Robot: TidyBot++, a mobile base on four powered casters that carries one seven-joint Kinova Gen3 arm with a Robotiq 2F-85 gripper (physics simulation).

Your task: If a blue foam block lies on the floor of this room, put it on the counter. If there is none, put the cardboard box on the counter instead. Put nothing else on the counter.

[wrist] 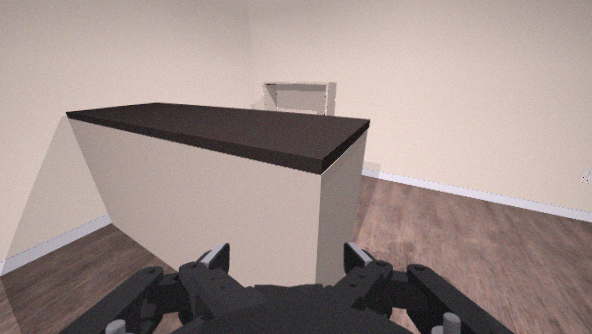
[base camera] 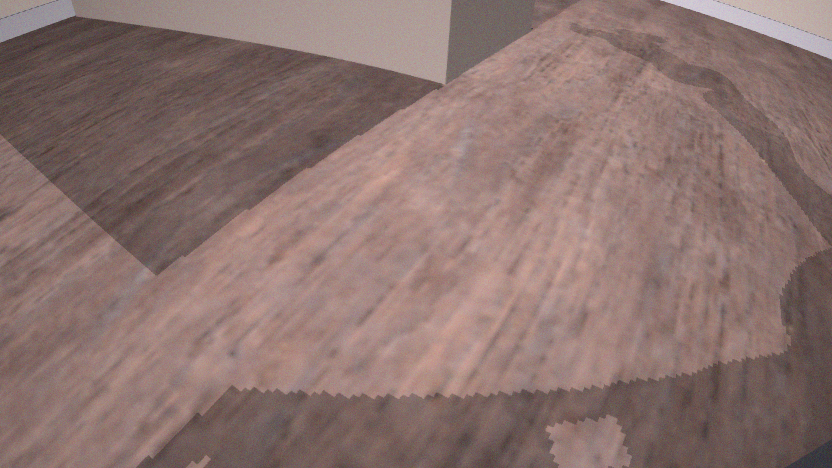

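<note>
The counter (base camera: 261, 29) (wrist: 225, 125) has a dark top and beige sides. In the wrist view it runs from the left to the middle, and its near corner is close to the centre. In the base camera view the lower part of its sides shows at the top. My gripper (wrist: 287, 256) is open, with no object between its fingers, and it is seen in front of the counter's side. No blue foam block and no cardboard box show in either view. The floor behind the counter is partly hidden.
A pale open-fronted shelf unit (wrist: 331, 100) shows beyond the counter by the back wall. Walls with white baseboards (base camera: 750, 22) (wrist: 470, 192) stand at the right and left. An outlet (wrist: 587, 176) is on the right wall. Wooden floor (base camera: 465, 232) (wrist: 450, 250) with shadows extends along the counter.
</note>
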